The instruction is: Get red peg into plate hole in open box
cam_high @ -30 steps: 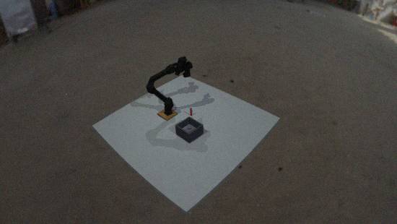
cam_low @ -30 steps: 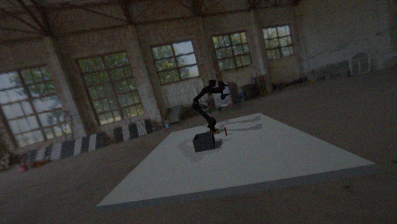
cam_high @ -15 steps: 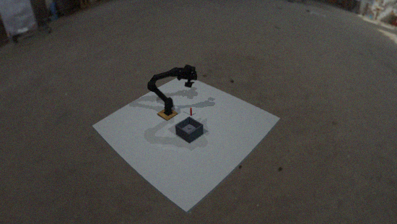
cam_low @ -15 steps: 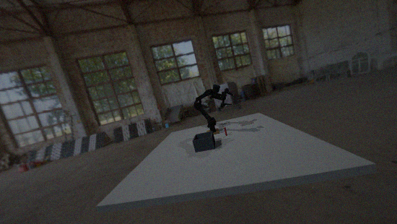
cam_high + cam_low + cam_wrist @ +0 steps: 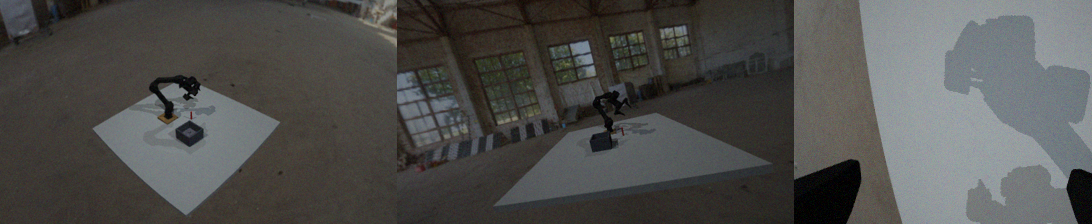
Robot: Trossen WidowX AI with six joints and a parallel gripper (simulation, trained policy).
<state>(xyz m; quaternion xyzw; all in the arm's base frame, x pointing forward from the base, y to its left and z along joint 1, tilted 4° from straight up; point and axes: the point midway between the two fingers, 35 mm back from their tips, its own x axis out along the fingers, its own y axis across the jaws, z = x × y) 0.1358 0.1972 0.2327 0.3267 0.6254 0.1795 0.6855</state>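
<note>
Right now my gripper tip is 17 cm above the red peg, 9 cm to the left of it and 2 cm short of it. From my gripper tip the other things lie so: dark grey box (29 cm to the right, 18 cm below, 18 cm ahead); grey plate (29 cm to the right, 18 cm ahead, 16 cm below).
</note>
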